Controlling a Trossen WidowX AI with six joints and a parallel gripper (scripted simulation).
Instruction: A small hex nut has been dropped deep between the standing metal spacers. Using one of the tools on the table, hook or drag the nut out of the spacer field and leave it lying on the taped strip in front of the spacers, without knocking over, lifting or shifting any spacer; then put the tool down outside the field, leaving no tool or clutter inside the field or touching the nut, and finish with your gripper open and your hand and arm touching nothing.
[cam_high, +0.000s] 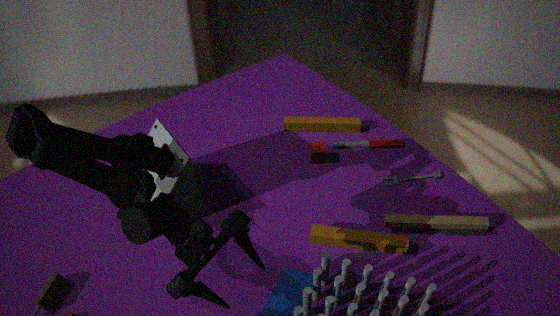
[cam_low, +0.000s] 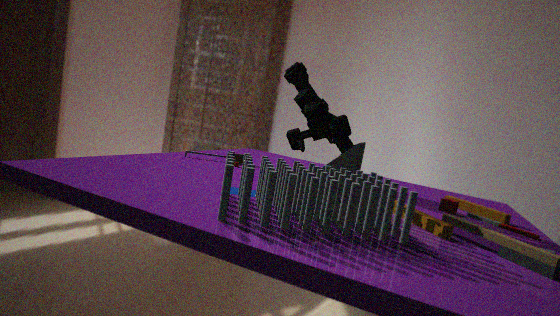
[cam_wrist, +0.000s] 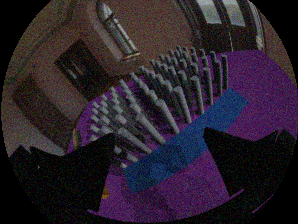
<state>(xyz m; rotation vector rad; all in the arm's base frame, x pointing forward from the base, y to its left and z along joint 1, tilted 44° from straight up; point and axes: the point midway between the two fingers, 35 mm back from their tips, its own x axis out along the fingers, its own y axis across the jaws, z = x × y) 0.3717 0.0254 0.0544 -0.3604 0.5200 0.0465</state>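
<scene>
The small red thing is 36 cm to the right of my gripper tip, 21 cm behind it and 14 cm below it. Also, from my gripper tip: red block (38 cm to the left, 31 cm behind, 13 cm below); blue taped strip (15 cm below, 6 cm ahead, 2 cm to the right); thin rod (48 cm to the right, 23 cm behind, 14 cm below).
</scene>
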